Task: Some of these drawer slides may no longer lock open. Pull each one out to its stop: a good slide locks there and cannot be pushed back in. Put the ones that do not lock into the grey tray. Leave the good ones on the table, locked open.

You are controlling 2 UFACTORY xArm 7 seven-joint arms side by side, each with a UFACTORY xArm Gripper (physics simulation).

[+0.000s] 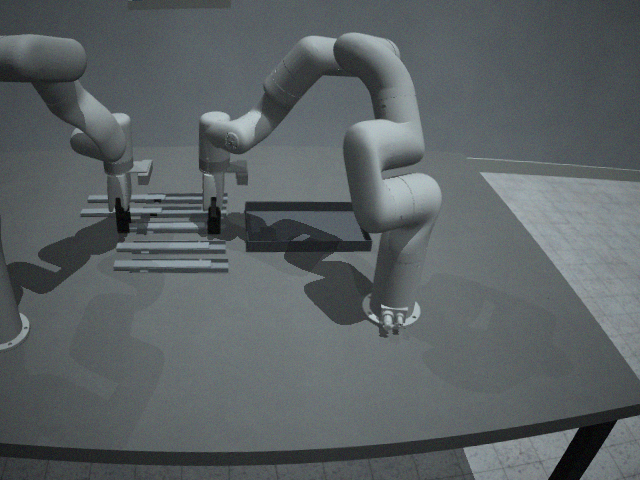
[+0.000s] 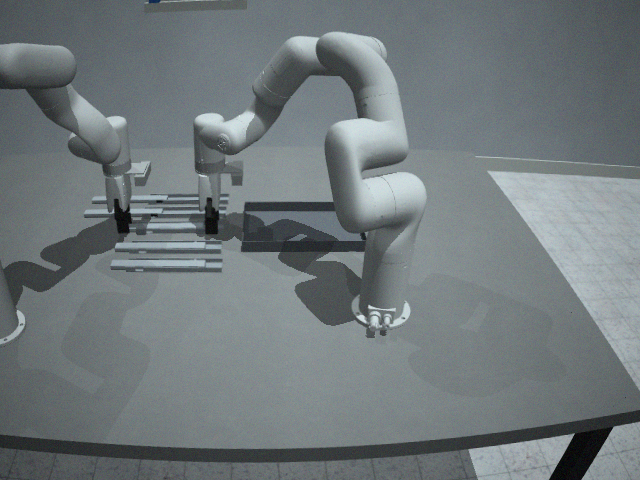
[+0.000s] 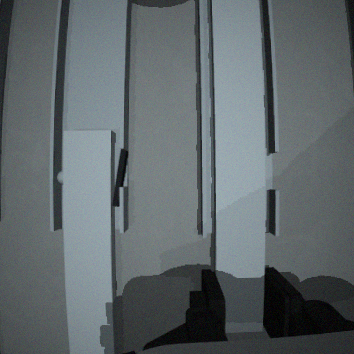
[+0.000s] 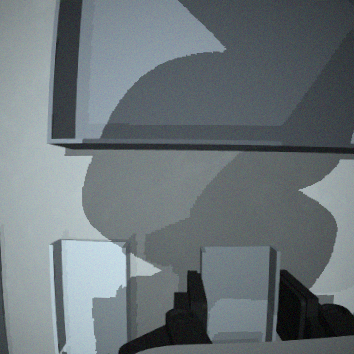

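Pixels of known places: left gripper, between the fingertips: (image 1: 124, 228) (image 2: 125, 229) (image 3: 236, 293); right gripper, between the fingertips: (image 1: 214, 228) (image 2: 212, 228) (image 4: 234, 295); left arm's base, origin of its link: (image 1: 2, 332) (image 2: 0, 329); right arm's base, origin of its link: (image 1: 390, 310) (image 2: 380, 311).
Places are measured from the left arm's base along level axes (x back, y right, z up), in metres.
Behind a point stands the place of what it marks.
Both grippers hold the third slide from the back (image 1: 170, 227) @[y 0.155, x -0.503, z 0.012 m] (image 2: 170, 227) @[y 0.157, x -0.505, z 0.011 m] (image 3: 240, 200) @[y 0.086, x -0.485, z 0.012 m] (image 4: 237, 270) @[y 0.268, x -0.563, z 0.002 m], low at the table. My left gripper (image 1: 123, 226) @[y 0.037, x -0.464, z 0.002 m] (image 2: 122, 226) @[y 0.037, x -0.464, z 0.002 m] (image 3: 236, 293) @[y 0.037, x -0.464, z 0.002 m] is shut on its left end. My right gripper (image 1: 214, 226) @[y 0.254, x -0.557, z 0.000 m] (image 2: 211, 226) @[y 0.254, x -0.557, z 0.000 m] (image 4: 234, 295) @[y 0.254, x -0.557, z 0.000 m] is shut on its right end. This slide looks short, about as long as the two front slides (image 1: 170, 247) @[y 0.198, x -0.420, z 0.012 m] (image 1: 170, 265) @[y 0.233, x -0.352, z 0.011 m]. The rearmost slide (image 1: 147, 198) @[y 0.017, x -0.621, z 0.010 m] (image 2: 147, 198) @[y 0.009, x -0.620, z 0.011 m] and the second slide (image 1: 95, 212) @[y -0.079, x -0.494, z 0.011 m] (image 2: 98, 213) @[y -0.077, x -0.493, z 0.012 m] (image 3: 87, 200) @[y 0.055, x -0.559, z 0.012 m] (image 4: 95, 265) @[y 0.240, x -0.635, z 0.002 m] are drawn out long. Whether any slide is locked does not show.
The grey tray (image 1: 310, 245) @[y 0.509, x -0.546, z 0.018 m] (image 2: 305, 246) @[y 0.510, x -0.546, z 0.015 m] (image 4: 64, 75) @[y 0.326, x -0.684, z 0.018 m] stands right of the slides and shows no slide inside. My right arm's base (image 1: 400, 289) @[y 0.744, x -0.341, z 0.091 m] stands in front of the tray's right end. Arm shadows fall across the tray and table (image 1: 232, 361) @[y 0.476, x -0.127, z 0.000 m].
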